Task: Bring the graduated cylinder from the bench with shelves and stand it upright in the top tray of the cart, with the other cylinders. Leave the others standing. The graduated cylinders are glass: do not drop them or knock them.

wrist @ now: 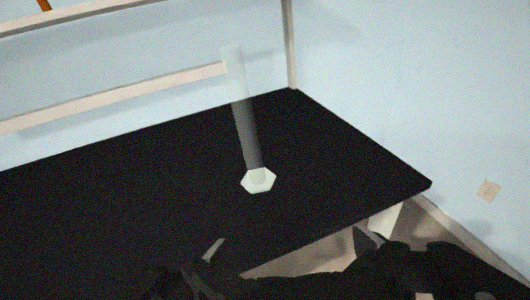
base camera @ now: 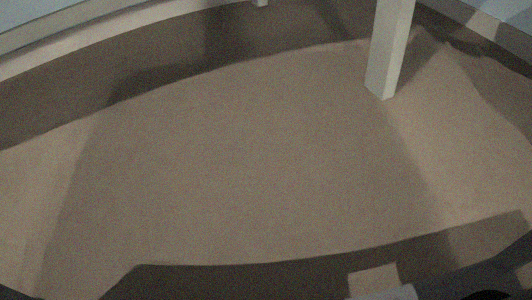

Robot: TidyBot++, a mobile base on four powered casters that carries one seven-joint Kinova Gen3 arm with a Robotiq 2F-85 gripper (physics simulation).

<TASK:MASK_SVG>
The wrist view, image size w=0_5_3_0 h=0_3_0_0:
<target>gripper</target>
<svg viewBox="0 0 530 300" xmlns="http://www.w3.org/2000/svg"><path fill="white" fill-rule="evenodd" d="M530 288L455 244L436 241L427 243L427 251L411 251L410 245L407 243L389 241L380 233L360 225L352 227L354 250L357 258L342 272L320 272L297 277L257 277L257 280L253 278L245 280L231 270L229 238L221 238L213 246L207 248L198 258L184 262L181 265L180 271L167 273L166 266L162 265L152 266L142 271L112 300L416 300L416 293L432 294L434 300L530 300Z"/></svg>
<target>graduated cylinder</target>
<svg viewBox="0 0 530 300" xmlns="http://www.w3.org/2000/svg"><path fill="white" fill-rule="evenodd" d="M227 45L218 48L217 52L248 170L240 184L250 194L269 191L276 179L276 175L264 167L241 45Z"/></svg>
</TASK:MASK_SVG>
